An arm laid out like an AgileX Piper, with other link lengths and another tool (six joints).
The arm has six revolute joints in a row. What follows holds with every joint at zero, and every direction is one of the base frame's. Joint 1 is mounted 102.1 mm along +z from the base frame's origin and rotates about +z. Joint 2 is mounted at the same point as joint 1 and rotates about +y. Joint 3 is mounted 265.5 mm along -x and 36.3 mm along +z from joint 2 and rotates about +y. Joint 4 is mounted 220.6 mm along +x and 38.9 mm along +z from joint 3 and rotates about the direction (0.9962, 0, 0.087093). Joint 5 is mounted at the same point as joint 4 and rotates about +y. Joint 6 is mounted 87 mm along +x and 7.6 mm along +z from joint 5 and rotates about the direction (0.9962, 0, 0.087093). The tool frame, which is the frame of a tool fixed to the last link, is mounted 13.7 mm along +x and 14 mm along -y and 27.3 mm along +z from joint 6; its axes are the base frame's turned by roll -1.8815, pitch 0.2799 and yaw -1.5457 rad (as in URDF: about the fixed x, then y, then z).
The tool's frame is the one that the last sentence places.
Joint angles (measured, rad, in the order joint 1, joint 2, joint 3, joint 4, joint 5, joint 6), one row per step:
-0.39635 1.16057 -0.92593 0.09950 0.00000 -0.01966
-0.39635 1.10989 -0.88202 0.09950 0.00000 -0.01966
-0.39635 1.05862 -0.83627 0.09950 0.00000 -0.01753
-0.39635 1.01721 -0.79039 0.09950 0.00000 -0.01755
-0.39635 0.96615 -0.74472 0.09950 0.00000 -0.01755
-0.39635 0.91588 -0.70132 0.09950 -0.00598 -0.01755
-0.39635 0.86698 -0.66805 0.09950 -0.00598 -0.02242
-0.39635 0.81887 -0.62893 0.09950 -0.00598 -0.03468
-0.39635 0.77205 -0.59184 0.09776 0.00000 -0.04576
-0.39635 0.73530 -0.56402 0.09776 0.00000 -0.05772
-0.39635 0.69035 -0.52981 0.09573 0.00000 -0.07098
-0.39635 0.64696 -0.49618 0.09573 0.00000 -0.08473
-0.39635 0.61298 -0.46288 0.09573 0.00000 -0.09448
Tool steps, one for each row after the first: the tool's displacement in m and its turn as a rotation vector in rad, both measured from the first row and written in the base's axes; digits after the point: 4 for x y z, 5 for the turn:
-0.0119 0.0050 -0.0018 -0.00261 -0.00625 0.00000
-0.0239 0.0099 -0.0047 -0.00280 -0.01215 -0.00030
-0.0333 0.0139 -0.0105 -0.00109 -0.00802 -0.00030
-0.0447 0.0187 -0.0146 -0.00317 -0.01299 -0.00030
-0.0558 0.0232 -0.0181 -0.00820 -0.02479 -0.00087
-0.0661 0.0277 -0.0196 -0.01868 -0.03734 -0.00024
-0.0759 0.0321 -0.0236 -0.03337 -0.04093 0.00124
-0.0851 0.0364 -0.0284 -0.04651 -0.03954 0.00334
-0.0921 0.0396 -0.0314 -0.06093 -0.04318 0.00460
-0.1005 0.0436 -0.0356 -0.07912 -0.04720 0.00607
-0.1083 0.0472 -0.0403 -0.09553 -0.05089 0.00725
-0.1140 0.0499 -0.0465 -0.10474 -0.04776 0.00825

